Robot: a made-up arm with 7 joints. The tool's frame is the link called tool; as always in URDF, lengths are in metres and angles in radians. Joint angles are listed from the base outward. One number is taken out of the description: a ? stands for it. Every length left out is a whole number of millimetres.
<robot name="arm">
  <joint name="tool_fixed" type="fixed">
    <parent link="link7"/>
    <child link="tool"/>
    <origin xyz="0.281 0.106 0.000"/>
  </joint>
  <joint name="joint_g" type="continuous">
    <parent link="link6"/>
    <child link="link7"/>
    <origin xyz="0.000 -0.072 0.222"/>
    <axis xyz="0 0 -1"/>
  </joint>
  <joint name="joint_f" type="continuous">
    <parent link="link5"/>
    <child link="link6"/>
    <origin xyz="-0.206 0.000 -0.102"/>
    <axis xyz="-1 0 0"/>
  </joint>
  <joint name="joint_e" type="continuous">
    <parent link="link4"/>
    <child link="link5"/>
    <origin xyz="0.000 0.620 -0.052"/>
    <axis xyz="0 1 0"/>
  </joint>
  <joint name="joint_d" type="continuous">
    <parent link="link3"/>
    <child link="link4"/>
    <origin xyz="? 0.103 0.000"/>
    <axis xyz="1 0 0"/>
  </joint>
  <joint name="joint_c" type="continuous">
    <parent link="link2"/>
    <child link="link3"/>
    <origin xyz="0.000 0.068 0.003"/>
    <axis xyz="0 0 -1"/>
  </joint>
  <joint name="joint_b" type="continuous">
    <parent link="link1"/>
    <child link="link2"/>
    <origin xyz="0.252 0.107 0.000"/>
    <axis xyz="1 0 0"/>
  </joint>
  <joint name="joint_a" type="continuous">
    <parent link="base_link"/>
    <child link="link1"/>
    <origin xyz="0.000 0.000 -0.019"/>
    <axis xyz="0 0 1"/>
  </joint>
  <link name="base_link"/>
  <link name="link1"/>
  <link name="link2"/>
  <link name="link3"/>
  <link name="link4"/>
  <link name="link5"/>
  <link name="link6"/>
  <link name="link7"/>
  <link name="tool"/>
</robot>
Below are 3 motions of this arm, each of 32 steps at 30 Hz.
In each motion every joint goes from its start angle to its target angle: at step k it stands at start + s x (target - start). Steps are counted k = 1, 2, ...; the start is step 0. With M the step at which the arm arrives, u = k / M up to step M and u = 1 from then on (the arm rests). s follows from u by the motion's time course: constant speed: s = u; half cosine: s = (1 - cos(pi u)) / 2; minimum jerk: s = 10 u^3 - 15 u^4 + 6 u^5.
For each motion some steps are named. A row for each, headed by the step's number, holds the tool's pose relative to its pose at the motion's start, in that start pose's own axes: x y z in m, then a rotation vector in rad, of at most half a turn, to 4 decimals.
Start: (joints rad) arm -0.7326 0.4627 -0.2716 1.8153 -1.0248 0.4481 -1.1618
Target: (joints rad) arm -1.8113 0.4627 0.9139 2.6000 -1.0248 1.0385 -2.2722
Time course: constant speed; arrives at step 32
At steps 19, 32:
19: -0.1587 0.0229 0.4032 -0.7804 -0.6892 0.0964
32: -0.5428 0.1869 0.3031 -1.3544 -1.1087 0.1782

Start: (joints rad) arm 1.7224 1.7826 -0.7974 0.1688 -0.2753 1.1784 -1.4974
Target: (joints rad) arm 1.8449 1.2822 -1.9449 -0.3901 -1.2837 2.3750 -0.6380
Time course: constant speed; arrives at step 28
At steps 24, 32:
24: -0.0740 0.4625 -0.4992 -1.2414 0.1165 -1.1564
32: -0.1871 0.4990 -0.4926 -1.2771 -0.0515 -1.4267

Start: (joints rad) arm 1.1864 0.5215 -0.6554 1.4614 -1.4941 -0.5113 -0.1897
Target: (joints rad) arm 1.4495 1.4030 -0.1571 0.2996 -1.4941 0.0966 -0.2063
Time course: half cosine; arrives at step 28
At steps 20, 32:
20: -0.1244 0.1678 -0.1386 -0.5399 -0.1212 0.3043
32: -0.1263 0.1559 -0.2199 -0.7420 -0.1222 0.3303

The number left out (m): 0.118
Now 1 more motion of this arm.
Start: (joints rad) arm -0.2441 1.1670 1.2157 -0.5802 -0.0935 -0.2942 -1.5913
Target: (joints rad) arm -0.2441 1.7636 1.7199 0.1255 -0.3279 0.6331 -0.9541
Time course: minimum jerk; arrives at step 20
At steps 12, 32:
12: 0.1005 -0.4670 0.2610 0.3208 0.1901 -0.6976
32: 0.0213 -0.7244 0.2257 0.4745 0.4244 -1.0097

